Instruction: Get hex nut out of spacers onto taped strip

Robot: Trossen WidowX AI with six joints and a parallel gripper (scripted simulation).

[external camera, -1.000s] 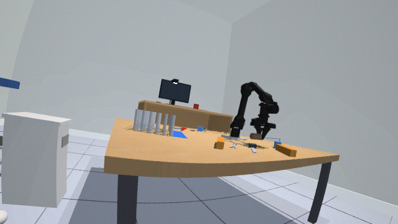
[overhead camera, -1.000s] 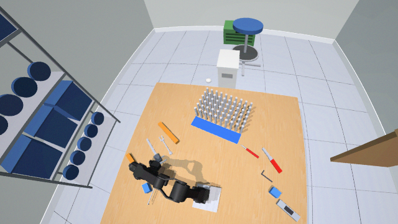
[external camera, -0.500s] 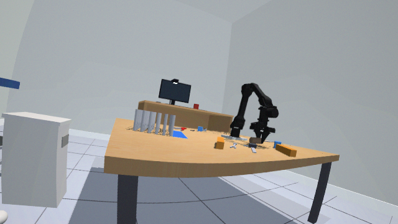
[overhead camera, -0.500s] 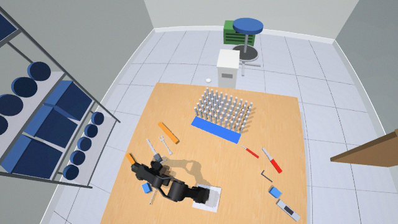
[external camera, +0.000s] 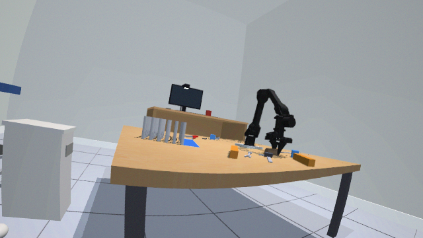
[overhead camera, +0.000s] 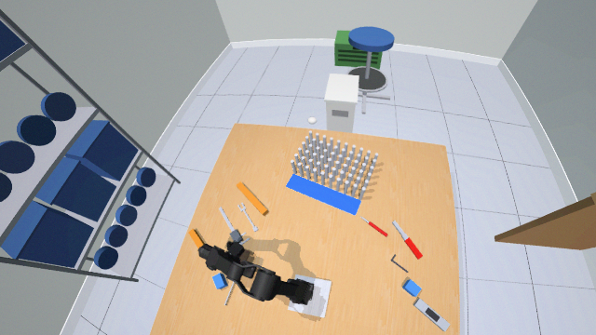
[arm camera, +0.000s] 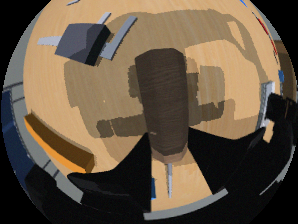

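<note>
Right now the brown-handled hook tool is 8 cm behind my gripper tip, 1 cm to the left of it and 1 cm above it. From my gripper tip the other things lie so: red screwdriver: 28 cm ahead, 54 cm to the right; blue taped strip: 40 cm ahead, 31 cm to the right; small wrench: 23 cm ahead, 3 cm to the left.
</note>
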